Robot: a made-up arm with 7 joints.
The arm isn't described. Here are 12 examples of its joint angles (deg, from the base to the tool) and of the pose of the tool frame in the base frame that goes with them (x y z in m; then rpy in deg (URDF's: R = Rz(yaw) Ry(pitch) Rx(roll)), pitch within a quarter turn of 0, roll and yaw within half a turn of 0).
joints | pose
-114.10 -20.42 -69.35 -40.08 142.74 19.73 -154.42 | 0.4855 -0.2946 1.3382 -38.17 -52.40 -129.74
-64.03 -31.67 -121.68 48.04 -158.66 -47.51 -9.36 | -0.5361 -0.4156 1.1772 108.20 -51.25 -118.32
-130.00 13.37 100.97 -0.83 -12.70 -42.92 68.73 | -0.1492 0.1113 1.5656 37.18 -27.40 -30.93
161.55 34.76 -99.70 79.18 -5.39 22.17 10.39 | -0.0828 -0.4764 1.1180 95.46 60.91 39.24
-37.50 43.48 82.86 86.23 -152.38 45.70 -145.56 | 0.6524 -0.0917 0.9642 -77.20 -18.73 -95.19
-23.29 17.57 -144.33 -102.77 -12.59 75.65 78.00 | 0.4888 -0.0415 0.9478 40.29 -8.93 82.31
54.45 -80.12 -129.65 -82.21 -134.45 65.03 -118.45 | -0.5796 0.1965 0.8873 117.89 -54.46 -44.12
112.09 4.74 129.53 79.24 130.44 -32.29 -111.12 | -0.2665 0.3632 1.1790 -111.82 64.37 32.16
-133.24 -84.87 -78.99 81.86 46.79 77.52 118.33 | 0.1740 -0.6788 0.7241 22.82 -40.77 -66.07
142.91 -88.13 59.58 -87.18 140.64 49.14 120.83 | 0.6292 0.0115 0.3391 157.73 -32.94 -72.68
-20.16 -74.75 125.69 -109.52 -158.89 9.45 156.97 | -0.3843 0.2011 0.9148 60.67 -31.82 174.98
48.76 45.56 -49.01 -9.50 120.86 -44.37 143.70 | 0.3866 -0.4702 1.3593 41.40 -4.08 105.36
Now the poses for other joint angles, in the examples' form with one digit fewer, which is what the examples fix.
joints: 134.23 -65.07 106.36 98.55 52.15 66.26 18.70
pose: 0.106 0.612 0.603 168.5 8.8 -30.5
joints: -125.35 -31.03 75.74 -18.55 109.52 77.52 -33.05
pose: 0.252 -0.522 1.274 122.8 39.0 48.6
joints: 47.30 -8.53 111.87 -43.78 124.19 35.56 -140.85
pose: 0.220 0.229 1.420 26.5 -68.0 -153.3
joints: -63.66 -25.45 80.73 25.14 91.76 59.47 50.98
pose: -0.047 -0.474 1.360 -85.5 19.4 174.4
